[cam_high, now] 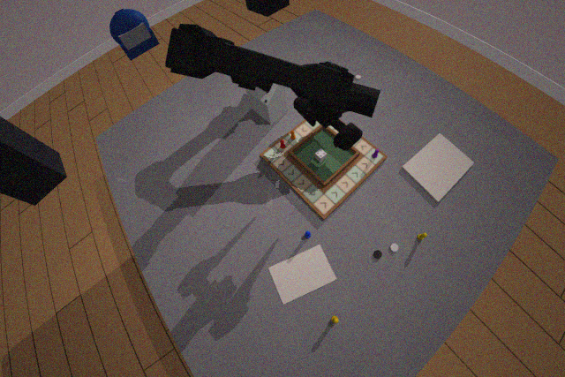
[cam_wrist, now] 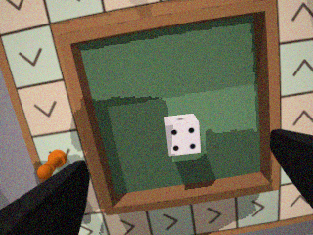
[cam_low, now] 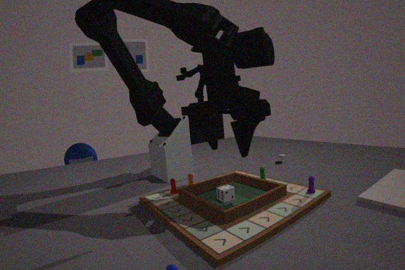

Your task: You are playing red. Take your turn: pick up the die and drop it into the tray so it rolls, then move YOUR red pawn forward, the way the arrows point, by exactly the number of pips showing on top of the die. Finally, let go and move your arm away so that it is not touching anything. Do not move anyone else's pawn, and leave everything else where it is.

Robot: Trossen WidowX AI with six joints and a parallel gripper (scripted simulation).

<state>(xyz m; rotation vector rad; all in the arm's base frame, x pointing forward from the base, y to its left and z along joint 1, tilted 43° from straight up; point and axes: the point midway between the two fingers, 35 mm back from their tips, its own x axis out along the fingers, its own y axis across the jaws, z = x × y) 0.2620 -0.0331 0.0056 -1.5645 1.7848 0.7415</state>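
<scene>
Now: gripper tip 11 cm past the red pawn, 7 cm to the left of it and 8 cm above it. The rest, counted from my gripper tip: green felt tray 1 cm ahead, 1 cm to the right, 10 cm below; then white die 1 cm ahead, 2 cm to the right, 8 cm below; then green pawn 11 cm to the left, 8 cm below.
</scene>
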